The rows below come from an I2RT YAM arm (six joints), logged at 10 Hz.
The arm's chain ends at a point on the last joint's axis. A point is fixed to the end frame.
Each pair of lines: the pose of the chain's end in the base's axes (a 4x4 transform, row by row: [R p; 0 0 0 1], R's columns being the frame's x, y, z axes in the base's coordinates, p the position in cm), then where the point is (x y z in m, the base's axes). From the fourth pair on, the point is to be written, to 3 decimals.
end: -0.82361, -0.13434, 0.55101, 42.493; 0.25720, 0.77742, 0.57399, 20.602; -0.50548, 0.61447, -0.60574, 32.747; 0, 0, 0, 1
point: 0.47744 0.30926 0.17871
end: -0.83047, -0.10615, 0.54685, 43.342; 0.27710, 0.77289, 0.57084, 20.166; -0.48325, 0.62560, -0.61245, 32.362; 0, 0, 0, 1
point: 0.48427 0.30558 0.17476
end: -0.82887, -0.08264, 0.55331, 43.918; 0.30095, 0.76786, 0.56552, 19.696; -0.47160, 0.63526, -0.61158, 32.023; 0, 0, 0, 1
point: 0.49085 0.30142 0.17203
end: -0.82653, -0.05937, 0.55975, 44.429; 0.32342, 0.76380, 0.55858, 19.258; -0.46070, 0.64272, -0.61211, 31.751; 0, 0, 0, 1
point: 0.497 0.297 0.170
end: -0.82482, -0.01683, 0.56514, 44.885; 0.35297, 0.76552, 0.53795, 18.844; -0.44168, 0.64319, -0.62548, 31.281; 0, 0, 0, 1
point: 0.502 0.291 0.164
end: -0.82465, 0.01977, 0.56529, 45.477; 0.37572, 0.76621, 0.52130, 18.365; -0.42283, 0.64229, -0.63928, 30.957; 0, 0, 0, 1
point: 0.507 0.285 0.159
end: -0.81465, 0.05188, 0.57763, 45.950; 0.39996, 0.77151, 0.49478, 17.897; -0.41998, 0.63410, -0.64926, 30.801; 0, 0, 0, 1
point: 0.514 0.277 0.156
